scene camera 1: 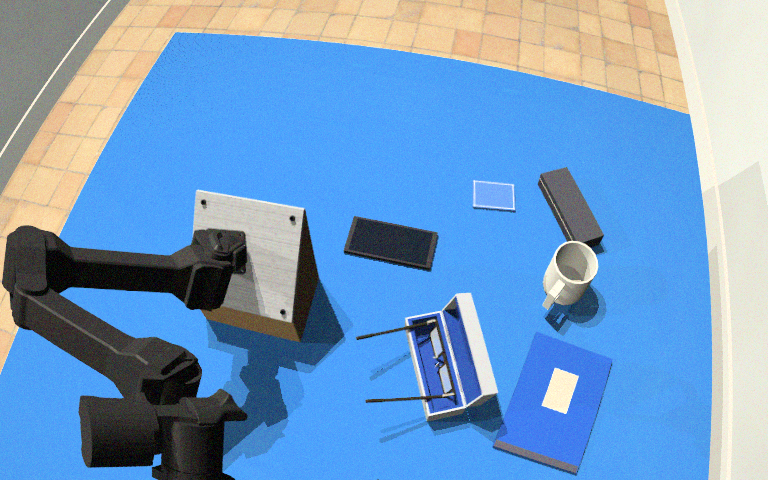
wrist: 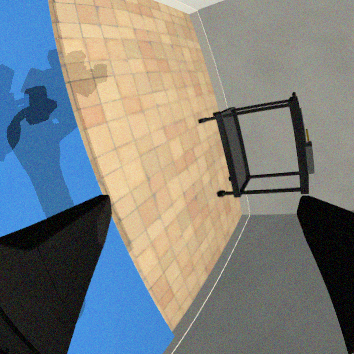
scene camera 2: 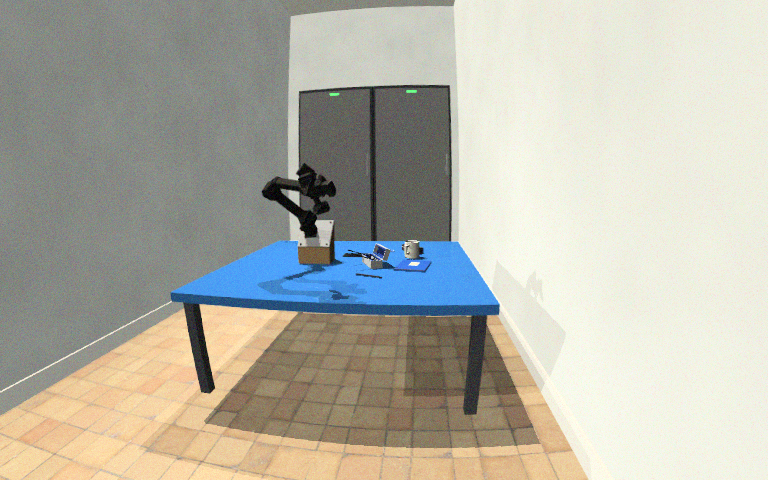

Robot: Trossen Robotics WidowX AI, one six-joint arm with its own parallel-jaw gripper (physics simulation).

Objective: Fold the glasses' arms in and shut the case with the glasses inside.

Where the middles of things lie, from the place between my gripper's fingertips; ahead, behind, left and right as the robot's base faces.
I see the glasses (scene camera 1: 436,340) 17 cm ahead of my hand, 39 cm to the left of it and 29 cm below it. Round my hand: blue notebook (scene camera 1: 550,416): 42 cm ahead, 36 cm to the left, 33 cm below; then glasses case (scene camera 1: 475,379): 24 cm ahead, 40 cm to the left, 28 cm below; then white mug (scene camera 1: 574,265): 42 cm ahead, 56 cm to the left, 28 cm below.
